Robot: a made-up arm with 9 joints.
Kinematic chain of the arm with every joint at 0, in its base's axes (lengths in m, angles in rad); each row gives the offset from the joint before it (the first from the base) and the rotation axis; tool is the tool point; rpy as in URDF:
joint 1: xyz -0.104 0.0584 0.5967 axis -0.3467 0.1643 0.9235
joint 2: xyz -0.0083 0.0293 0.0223 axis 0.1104 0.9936 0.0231
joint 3: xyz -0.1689 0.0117 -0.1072 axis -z
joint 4: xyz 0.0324 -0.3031 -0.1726 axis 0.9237 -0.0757 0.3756
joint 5: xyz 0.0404 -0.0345 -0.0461 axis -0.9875 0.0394 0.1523
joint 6: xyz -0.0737 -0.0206 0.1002 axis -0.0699 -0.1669 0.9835
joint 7: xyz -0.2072 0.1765 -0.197 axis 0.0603 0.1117 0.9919
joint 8: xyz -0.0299 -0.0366 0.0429 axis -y
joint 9: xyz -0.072 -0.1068 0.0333 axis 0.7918 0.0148 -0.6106
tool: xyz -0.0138 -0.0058 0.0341 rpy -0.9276 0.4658 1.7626
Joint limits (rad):
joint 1: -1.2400..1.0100
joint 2: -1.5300..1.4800
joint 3: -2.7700..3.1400
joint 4: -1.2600..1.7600
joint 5: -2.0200..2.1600
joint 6: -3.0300..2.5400
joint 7: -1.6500..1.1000
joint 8: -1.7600..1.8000
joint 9: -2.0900..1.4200
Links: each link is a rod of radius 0.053 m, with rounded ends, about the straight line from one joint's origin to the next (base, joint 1, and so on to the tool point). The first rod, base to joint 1, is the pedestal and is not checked.
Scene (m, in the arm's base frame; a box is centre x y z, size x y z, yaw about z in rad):
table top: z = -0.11
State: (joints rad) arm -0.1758 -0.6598 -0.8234 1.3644 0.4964 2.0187 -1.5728 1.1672 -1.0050
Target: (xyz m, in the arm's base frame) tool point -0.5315 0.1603 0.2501
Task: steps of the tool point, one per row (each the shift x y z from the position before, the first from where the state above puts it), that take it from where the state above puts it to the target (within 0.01 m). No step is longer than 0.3 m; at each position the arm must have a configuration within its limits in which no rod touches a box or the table.
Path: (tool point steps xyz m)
1: -0.0345 0.1165 -0.0681
2: -0.0720 0.0998 -0.0581
3: -0.1000 0.0760 -0.0408
4: -0.1151 0.0492 -0.0182
5: -0.1162 0.0244 0.0064
6: -0.2426 -0.0672 -0.0102
7: -0.2191 -0.0134 0.0974
8: -0.1474 0.0215 0.1703

